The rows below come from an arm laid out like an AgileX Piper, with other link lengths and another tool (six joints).
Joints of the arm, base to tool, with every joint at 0 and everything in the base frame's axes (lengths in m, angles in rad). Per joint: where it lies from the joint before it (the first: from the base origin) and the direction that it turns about. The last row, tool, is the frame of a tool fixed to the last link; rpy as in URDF.
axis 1: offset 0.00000 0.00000 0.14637 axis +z
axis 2: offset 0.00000 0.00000 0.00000 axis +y
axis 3: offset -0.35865 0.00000 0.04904 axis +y
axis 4: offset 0.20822 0.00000 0.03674 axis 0.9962 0 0.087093
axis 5: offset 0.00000 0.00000 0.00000 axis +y
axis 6: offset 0.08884 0.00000 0.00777 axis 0.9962 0 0.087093
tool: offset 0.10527 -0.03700 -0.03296 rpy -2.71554 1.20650 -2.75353
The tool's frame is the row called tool.
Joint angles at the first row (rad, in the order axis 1, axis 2, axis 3, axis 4, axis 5, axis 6):
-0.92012 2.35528 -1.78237 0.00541 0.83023 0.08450
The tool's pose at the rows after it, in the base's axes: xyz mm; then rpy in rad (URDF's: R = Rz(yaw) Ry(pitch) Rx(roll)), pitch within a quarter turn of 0, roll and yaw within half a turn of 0:
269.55 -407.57 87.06 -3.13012 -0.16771 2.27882
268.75 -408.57 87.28 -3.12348 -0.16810 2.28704
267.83 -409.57 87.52 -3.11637 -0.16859 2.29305
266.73 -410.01 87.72 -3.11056 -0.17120 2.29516
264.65 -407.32 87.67 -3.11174 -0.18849 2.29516
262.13 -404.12 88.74 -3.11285 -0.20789 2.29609
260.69 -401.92 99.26 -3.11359 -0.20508 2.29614
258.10 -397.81 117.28 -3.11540 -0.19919 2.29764
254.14 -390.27 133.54 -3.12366 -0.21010 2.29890
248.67 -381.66 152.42 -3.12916 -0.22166 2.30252
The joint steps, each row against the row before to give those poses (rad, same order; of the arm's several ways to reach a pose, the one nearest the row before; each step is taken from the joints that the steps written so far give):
-0.00001 0.00001 -0.00001 0.00001 0.00000 -0.00001
0.00000 0.00000 -0.00001 -0.00542 0.00002 -0.00703
0.00001 -0.00002 0.00005 -0.00675 -0.00004 -0.00417
0.00000 0.00001 -0.00002 -0.00666 0.00220 -0.00001
-0.00001 0.00000 -0.00001 -0.00001 0.01734 0.00001
0.00001 -0.00215 -0.00005 0.00001 0.02162 -0.00100
0.00000 -0.02197 0.00005 0.00135 0.01916 -0.00073
0.00000 -0.03801 0.00005 0.00332 0.03220 -0.00295
-0.00001 -0.03502 -0.00008 0.00873 0.04659 -0.00330
0.00001 -0.04095 0.00001 0.00569 0.05291 -0.00443

